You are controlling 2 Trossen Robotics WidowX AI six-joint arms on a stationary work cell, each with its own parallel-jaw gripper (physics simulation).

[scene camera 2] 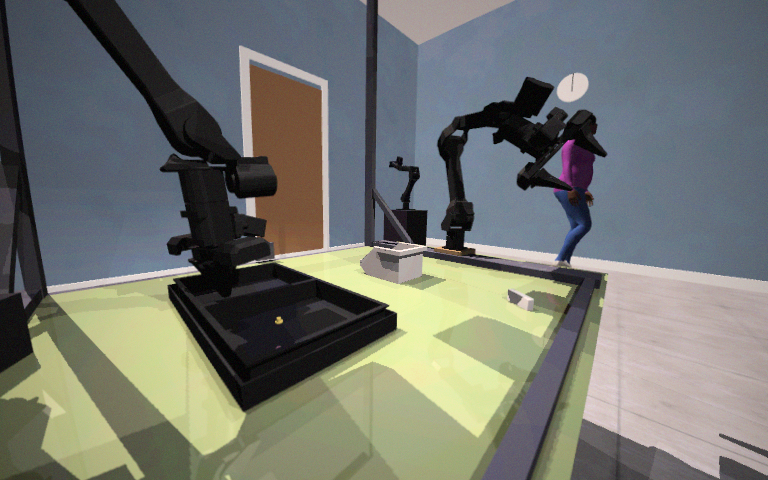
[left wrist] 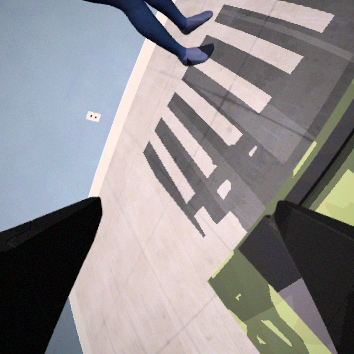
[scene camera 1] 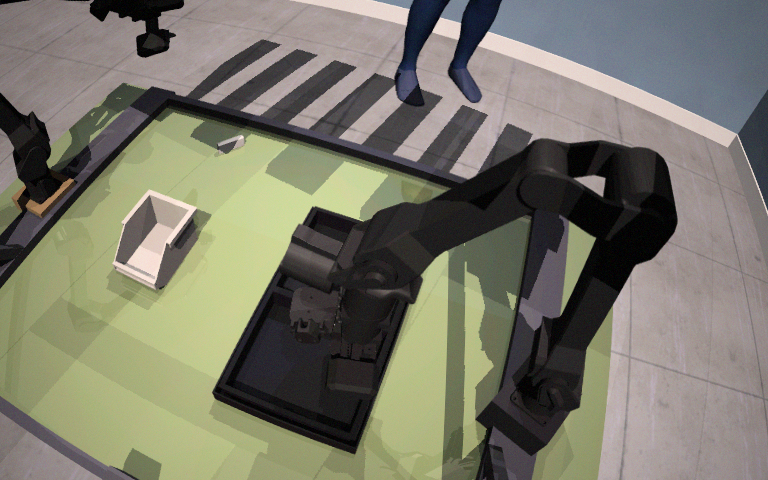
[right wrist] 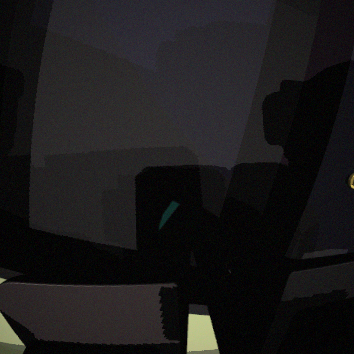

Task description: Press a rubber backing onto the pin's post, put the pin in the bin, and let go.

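Seen in the pictures: left gripper, fingertip midpoint: (scene camera 2: 589, 173) (left wrist: 189, 207) (scene camera 1: 172, 14); right gripper, fingertip midpoint: (scene camera 2: 226, 296) (scene camera 1: 345, 355) (right wrist: 187, 211); left arm's base, link origin: (scene camera 2: 454, 248) (scene camera 1: 42, 189); right arm's base, link origin: (scene camera 1: 539, 397).
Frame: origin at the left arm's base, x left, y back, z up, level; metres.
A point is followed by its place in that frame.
A thin teal sliver of the pin (right wrist: 169, 215) {x -0.035, y -0.684, z -0.023 m} shows by my right fingers in the right wrist view; its post is hidden. My right gripper (scene camera 2: 224, 287) {x -0.029, y -0.673, z -0.009 m} (right wrist: 187, 211) {x -0.029, y -0.673, z -0.009 m} is shut and points down into the black tray (scene camera 1: 283, 421) {x -0.160, y -0.638, z -0.006 m} (scene camera 2: 320, 362) {x 0.213, y -0.640, z -0.022 m}; no pin can be made out between its dark fingertips. A small gold-yellow piece, seemingly the backing (scene camera 2: 278, 320) {x 0.084, y -0.632, z -0.023 m} (right wrist: 351, 181) {x 0.078, y -0.633, z -0.025 m}, lies apart from the fingers in the tray's larger compartment. The pale bin (scene camera 1: 150, 249) {x 0.005, y -0.291, z -0.027 m} (scene camera 2: 408, 268) {x 0.065, y -0.319, z -0.002 m} stands outside the tray. My left gripper (scene camera 2: 587, 170) {x 0.355, y -0.101, z 0.218 m} (left wrist: 189, 207) {x 0.355, y -0.101, z 0.218 m} is open and empty, high above the table's edge.
A small white block (scene camera 1: 231, 144) {x 0.295, y -0.280, z -0.018 m} (scene camera 2: 521, 300) {x 0.304, y -0.287, z -0.019 m} lies near the dark table frame (scene camera 1: 317, 137) {x 0.386, y -0.431, z -0.012 m} (scene camera 2: 546, 390) {x 0.399, y -0.524, z -0.012 m}. The tray has raised walls and a divider. My right arm (scene camera 1: 481, 212) {x -0.042, y -0.771, z 0.348 m} reaches over it in scene camera 1. A person (scene camera 1: 416, 67) (scene camera 2: 577, 186) stands beyond the table.
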